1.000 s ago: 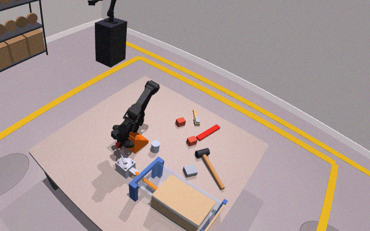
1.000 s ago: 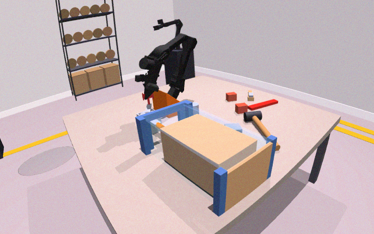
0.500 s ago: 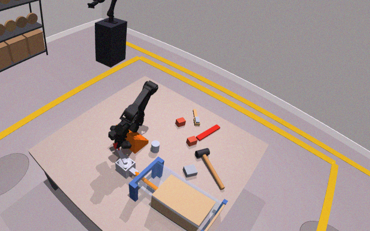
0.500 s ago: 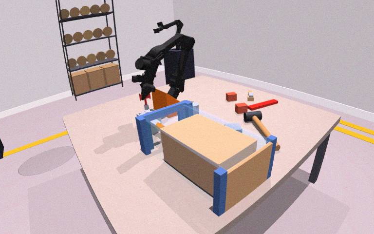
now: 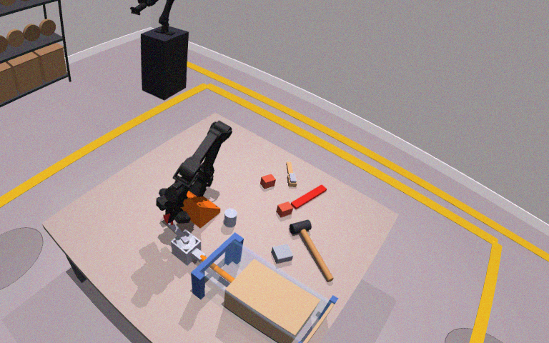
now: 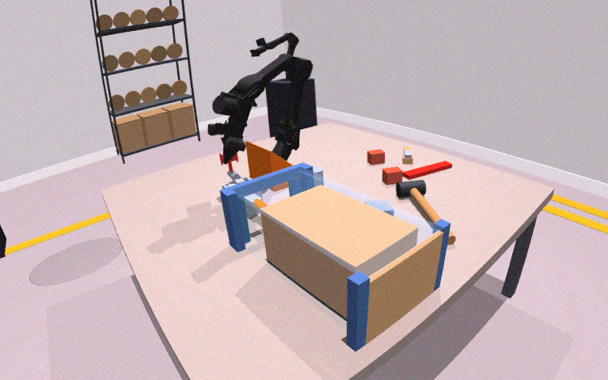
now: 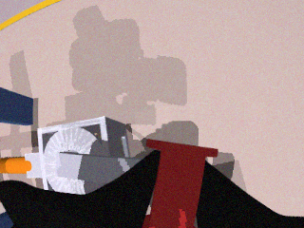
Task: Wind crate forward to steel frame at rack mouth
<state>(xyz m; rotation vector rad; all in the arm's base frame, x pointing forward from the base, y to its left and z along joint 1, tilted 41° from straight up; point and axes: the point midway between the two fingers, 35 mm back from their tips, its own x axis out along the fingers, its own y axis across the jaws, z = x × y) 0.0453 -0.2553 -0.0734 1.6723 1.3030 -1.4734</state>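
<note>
Now: the winch handle 40 mm ahead of my gripper tip, 30 mm below it and 10 mm to the left of it. Round my gripper tip: red knob: 20 mm to the left, 10 mm ahead; grey hand winch: 100 mm below, 90 mm ahead, 20 mm to the right; blue steel frame: 260 mm ahead, 30 mm to the right, 30 mm below.
</note>
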